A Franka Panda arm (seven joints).
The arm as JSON. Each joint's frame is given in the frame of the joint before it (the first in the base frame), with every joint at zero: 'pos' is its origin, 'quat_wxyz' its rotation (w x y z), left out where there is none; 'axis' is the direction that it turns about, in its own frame. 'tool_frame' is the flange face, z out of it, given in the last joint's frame.
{
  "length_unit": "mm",
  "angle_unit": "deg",
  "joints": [
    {
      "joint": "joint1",
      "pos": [
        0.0,
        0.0,
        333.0
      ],
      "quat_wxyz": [
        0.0,
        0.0,
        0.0,
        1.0
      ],
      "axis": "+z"
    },
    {
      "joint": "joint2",
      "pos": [
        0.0,
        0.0,
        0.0
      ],
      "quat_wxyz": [
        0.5,
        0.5,
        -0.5,
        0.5
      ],
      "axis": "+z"
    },
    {
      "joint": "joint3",
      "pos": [
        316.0,
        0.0,
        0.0
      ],
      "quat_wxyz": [
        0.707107,
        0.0,
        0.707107,
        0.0
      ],
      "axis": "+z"
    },
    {
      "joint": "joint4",
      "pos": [
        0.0,
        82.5,
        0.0
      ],
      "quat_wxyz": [
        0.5,
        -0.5,
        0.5,
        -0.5
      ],
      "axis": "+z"
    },
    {
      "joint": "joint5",
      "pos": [
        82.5,
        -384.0,
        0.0
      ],
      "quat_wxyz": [
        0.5,
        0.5,
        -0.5,
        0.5
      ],
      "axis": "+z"
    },
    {
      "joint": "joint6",
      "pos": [
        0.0,
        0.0,
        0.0
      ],
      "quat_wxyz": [
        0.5,
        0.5,
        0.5,
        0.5
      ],
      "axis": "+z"
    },
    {
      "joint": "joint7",
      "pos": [
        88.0,
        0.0,
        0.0
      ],
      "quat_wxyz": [
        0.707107,
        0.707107,
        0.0,
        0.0
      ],
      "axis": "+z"
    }
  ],
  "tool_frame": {
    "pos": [
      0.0,
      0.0,
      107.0
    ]
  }
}
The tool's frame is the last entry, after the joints.
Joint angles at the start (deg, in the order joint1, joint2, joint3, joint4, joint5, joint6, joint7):
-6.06 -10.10 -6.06 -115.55 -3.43 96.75 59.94
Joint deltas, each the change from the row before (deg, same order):
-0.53 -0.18 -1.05 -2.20 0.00 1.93 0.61
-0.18 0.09 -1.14 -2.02 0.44 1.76 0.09
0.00 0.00 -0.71 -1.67 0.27 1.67 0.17
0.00 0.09 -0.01 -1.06 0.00 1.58 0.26
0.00 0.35 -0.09 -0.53 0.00 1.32 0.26
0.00 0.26 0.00 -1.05 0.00 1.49 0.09
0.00 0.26 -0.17 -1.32 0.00 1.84 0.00
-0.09 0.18 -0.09 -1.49 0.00 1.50 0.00
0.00 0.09 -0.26 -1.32 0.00 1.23 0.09
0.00 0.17 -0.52 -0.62 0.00 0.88 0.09
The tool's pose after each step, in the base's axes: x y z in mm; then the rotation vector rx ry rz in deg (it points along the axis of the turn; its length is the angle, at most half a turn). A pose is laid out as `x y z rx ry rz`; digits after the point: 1 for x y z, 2 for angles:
470.9 -123.4 502.2 139.81 -103.94 -11.11
466.5 -132.9 487.1 138.91 -105.89 -12.14
463.4 -137.6 475.6 138.42 -107.15 -12.46
463.5 -137.4 468.3 138.38 -107.54 -11.85
465.1 -138.3 462.8 138.22 -108.03 -11.22
465.2 -137.9 454.1 138.24 -108.12 -10.95
464.4 -138.7 443.8 138.26 -108.34 -10.61
461.9 -139.1 432.4 138.11 -108.44 -10.86
458.8 -140.2 422.8 137.81 -108.77 -11.16
457.1 -144.1 417.6 137.36 -109.53 -11.12

